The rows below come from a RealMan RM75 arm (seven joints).
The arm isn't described. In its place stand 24 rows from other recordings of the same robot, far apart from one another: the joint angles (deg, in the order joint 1, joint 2, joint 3, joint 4, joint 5, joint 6, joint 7), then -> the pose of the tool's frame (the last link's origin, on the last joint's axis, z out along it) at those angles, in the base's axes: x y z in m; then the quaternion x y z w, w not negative.
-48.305 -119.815 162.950 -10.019 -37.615 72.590 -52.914 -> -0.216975, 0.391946, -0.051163, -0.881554, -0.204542, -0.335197, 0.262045
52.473 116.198 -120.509 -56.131 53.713 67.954 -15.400 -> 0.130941, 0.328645, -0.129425, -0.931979, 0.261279, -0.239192, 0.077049
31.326 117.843 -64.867 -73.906 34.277 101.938 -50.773 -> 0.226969, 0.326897, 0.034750, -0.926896, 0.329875, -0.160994, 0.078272
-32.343 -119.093 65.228 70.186 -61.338 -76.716 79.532 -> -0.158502, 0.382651, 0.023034, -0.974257, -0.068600, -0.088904, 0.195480
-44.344 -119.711 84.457 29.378 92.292 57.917 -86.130 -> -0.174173, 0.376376, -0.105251, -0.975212, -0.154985, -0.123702, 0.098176
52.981 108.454 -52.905 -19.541 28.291 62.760 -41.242 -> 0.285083, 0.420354, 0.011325, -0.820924, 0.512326, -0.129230, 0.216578
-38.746 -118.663 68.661 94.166 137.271 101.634 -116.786 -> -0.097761, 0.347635, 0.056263, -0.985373, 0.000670, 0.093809, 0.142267
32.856 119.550 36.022 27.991 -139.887 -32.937 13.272 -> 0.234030, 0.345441, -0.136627, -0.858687, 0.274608, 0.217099, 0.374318
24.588 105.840 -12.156 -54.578 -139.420 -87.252 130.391 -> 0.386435, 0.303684, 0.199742, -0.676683, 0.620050, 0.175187, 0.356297
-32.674 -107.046 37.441 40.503 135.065 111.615 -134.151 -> -0.292937, 0.298644, 0.080151, 0.791881, 0.605059, 0.059184, 0.057677
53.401 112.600 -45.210 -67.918 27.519 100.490 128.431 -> 0.145082, 0.419190, 0.108050, 0.284520, 0.933529, 0.199250, 0.088721
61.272 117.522 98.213 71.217 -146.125 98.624 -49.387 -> 0.037970, 0.381786, -0.009417, -0.967390, 0.012086, -0.236758, 0.089200
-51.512 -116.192 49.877 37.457 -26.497 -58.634 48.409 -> -0.231234, 0.453230, 0.010189, -0.871937, -0.384749, 0.064634, 0.295832
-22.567 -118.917 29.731 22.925 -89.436 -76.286 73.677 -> -0.330039, 0.319096, 0.018322, -0.625437, -0.584484, -0.471695, 0.211450
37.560 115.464 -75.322 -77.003 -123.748 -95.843 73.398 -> 0.125698, 0.345163, 0.013624, -0.951584, -0.303501, -0.046854, 0.013420
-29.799 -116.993 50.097 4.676 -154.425 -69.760 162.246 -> -0.335943, 0.361607, 0.052950, -0.637280, -0.213921, -0.338887, 0.658230
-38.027 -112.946 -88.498 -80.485 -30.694 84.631 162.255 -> -0.154623, 0.372322, 0.006694, -0.755780, -0.574220, 0.111540, 0.294325
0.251 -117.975 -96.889 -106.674 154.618 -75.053 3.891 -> -0.258596, 0.276869, 0.073805, -0.729141, -0.549842, 0.044753, 0.405000
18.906 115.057 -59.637 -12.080 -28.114 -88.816 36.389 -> 0.327537, 0.302327, 0.079371, -0.650925, 0.164942, 0.485671, 0.559656
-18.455 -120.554 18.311 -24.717 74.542 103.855 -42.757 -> -0.277002, 0.214211, -0.047392, -0.543385, -0.408062, -0.635778, 0.366066
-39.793 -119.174 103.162 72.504 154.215 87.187 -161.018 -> -0.165604, 0.332419, -0.062923, -0.897230, -0.264769, 0.313106, 0.163828
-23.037 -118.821 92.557 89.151 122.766 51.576 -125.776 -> -0.096191, 0.360409, -0.009181, -0.946958, -0.089452, -0.123793, 0.282744
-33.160 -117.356 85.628 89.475 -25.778 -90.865 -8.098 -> -0.154895, 0.353016, 0.020950, -0.782307, -0.536804, 0.115493, 0.294106
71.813 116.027 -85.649 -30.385 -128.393 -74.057 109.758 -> 0.072972, 0.414763, -0.079066, -0.984179, -0.009572, -0.176149, 0.016449
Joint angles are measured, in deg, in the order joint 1, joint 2, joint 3, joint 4, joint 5, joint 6, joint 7. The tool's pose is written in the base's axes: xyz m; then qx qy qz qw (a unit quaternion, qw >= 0). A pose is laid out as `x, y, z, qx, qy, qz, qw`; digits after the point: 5 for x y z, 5 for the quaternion.
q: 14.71 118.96 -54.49 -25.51 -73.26 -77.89 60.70
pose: 0.32320, 0.28368, -0.00482, -0.82309, 0.29135, 0.36603, 0.32196
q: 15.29 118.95 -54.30 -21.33 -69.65 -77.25 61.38
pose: 0.32877, 0.28188, -0.00927, -0.79627, 0.33107, 0.38482, 0.32904
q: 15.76 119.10 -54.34 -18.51 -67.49 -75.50 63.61
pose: 0.33458, 0.28112, -0.01510, -0.77206, 0.37517, 0.39263, 0.33016
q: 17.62 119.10 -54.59 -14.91 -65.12 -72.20 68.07
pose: 0.33909, 0.28687, -0.02343, -0.73904, 0.43618, 0.39881, 0.32329
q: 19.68 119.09 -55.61 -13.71 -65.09 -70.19 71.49
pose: 0.33434, 0.29563, -0.03060, -0.73282, 0.46154, 0.39651, 0.30454
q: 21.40 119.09 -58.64 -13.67 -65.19 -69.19 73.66
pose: 0.32460, 0.30244, -0.03899, -0.74545, 0.46531, 0.38771, 0.27835
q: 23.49 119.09 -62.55 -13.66 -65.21 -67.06 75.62
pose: 0.31482, 0.31043, -0.04958, -0.76252, 0.46747, 0.36788, 0.25437
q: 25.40 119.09 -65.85 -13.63 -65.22 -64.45 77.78
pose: 0.30795, 0.31788, -0.05850, -0.77383, 0.47344, 0.34670, 0.23843
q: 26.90 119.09 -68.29 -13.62 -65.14 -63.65 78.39
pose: 0.29978, 0.32277, -0.06434, -0.78750, 0.46597, 0.33523, 0.22436
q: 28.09 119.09 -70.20 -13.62 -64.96 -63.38 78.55
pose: 0.29246, 0.32630, -0.06853, -0.79925, 0.45644, 0.32796, 0.21285
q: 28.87 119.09 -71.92 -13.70 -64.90 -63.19 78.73
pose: 0.28730, 0.32783, -0.07221, -0.80903, 0.44892, 0.32061, 0.20284
